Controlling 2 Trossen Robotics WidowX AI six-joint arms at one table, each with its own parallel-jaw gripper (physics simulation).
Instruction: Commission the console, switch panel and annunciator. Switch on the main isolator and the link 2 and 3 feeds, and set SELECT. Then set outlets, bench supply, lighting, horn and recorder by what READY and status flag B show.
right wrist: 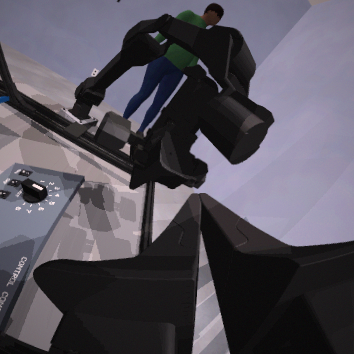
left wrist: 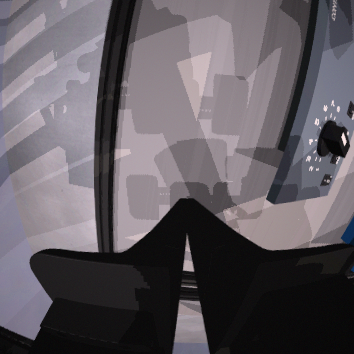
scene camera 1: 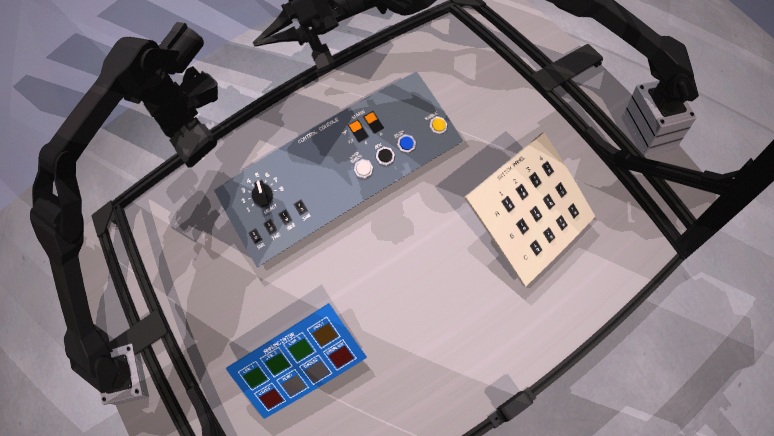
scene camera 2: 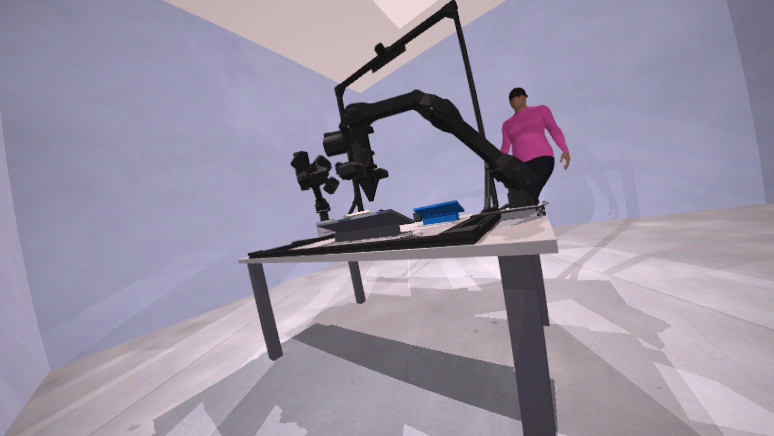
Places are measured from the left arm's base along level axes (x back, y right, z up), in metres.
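Where they show: left gripper, fingertip midpoint: (right wrist: 130, 187) (left wrist: 185, 204) (scene camera 2: 371, 201); right gripper, fingertip midpoint: (right wrist: 197, 199) (scene camera 1: 253, 44) (scene camera 2: 327, 169); left arm's base at its link origin: (right wrist: 79, 114) (scene camera 1: 116, 374) (scene camera 2: 524, 205); right arm's base at its link origin: (scene camera 1: 667, 100) (scene camera 2: 325, 220).
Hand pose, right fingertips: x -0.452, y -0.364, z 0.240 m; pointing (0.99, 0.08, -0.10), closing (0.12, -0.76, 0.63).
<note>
Each offset is from my right fingertips to the top centre of the thing. "spot": to the spot under its first point.
The grey-blue control console @[spot: dz -0.206, dx -0.040, dy +0.156 m] (scene camera 1: 324, 178) (scene camera 2: 373, 219) has a black SELECT knob @[dz -0.167, dx +0.066, dy +0.156 m] (scene camera 1: 262, 194) (left wrist: 334, 140) (right wrist: 35, 191) with its pointer near 5, two rockers with orange upper halves, small black switches, and white, black, blue and yellow buttons. The cream switch panel (scene camera 1: 490, 211) has three rows of black switches, too small to read. The blue annunciator @[dz -0.185, dx +0.096, dy +0.423 m] (scene camera 1: 352, 346) (scene camera 2: 439, 209) has dark green, brown, grey and dark red tiles, seemingly unlit. My left gripper (scene camera 2: 370, 199) (left wrist: 185, 204) is shut and empty, pointing down above the table beside the console's knob end. My right gripper (scene camera 1: 256, 43) (right wrist: 197, 199) is shut and empty, beyond the console's long edge.
A black frame (scene camera 1: 281, 97) (left wrist: 106, 125) runs around the table, with uprights and a top bar in scene camera 2. The left arm (right wrist: 220, 100) stands close ahead of the right gripper in the right wrist view. A person in pink (scene camera 2: 528, 132) stands behind the table.
</note>
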